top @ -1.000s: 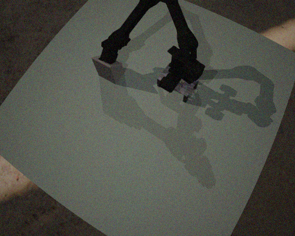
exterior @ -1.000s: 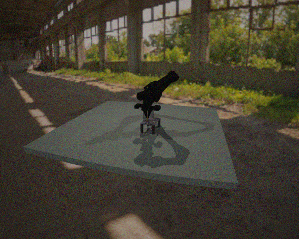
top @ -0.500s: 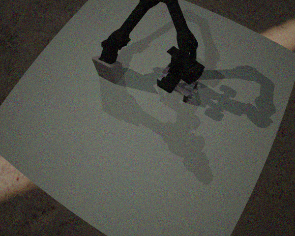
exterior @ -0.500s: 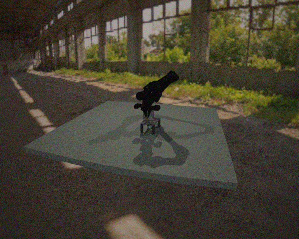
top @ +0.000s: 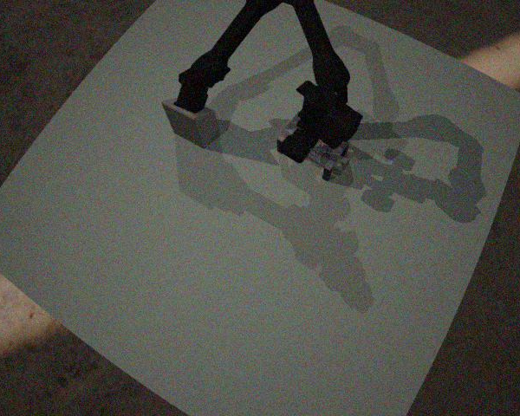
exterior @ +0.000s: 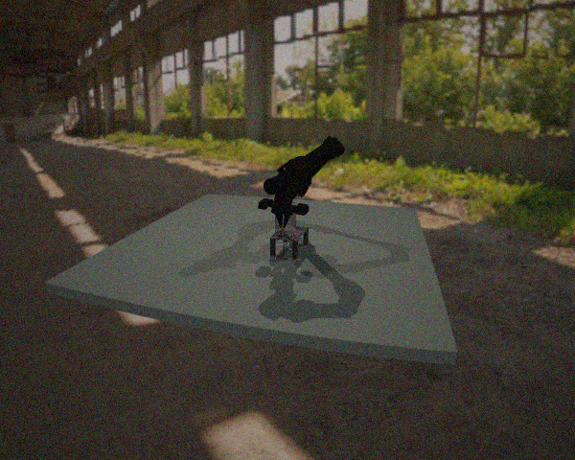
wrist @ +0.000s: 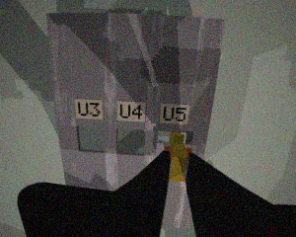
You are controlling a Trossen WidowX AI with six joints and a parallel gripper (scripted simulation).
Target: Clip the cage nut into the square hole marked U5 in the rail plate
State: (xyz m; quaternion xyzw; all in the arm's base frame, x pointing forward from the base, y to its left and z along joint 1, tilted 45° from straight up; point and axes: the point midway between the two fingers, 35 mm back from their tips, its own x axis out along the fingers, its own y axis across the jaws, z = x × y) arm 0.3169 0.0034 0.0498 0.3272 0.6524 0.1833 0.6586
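Now: gripper tip 1 cm above the cage nut.
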